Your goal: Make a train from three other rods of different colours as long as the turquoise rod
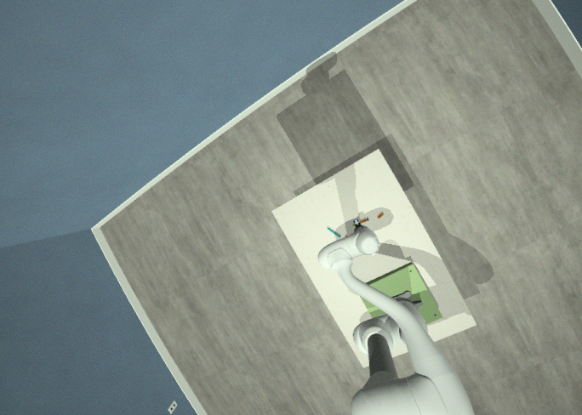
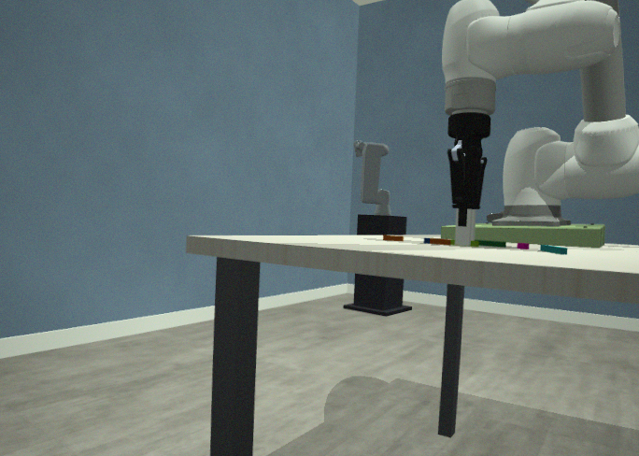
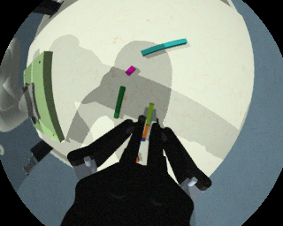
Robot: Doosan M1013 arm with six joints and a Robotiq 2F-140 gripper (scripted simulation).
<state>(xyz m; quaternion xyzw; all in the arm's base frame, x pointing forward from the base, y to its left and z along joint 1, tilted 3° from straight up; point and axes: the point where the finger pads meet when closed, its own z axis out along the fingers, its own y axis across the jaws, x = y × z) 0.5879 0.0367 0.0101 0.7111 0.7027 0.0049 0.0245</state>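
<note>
Right now the lime rod is 30 mm below my hand. The rest, counted from my hand: small blue rod (70 mm to the right, 30 mm below); green rod (70 mm behind, 30 mm below, 10 mm to the left); magenta rod (90 mm to the left, 60 mm behind, 30 mm below).
</note>
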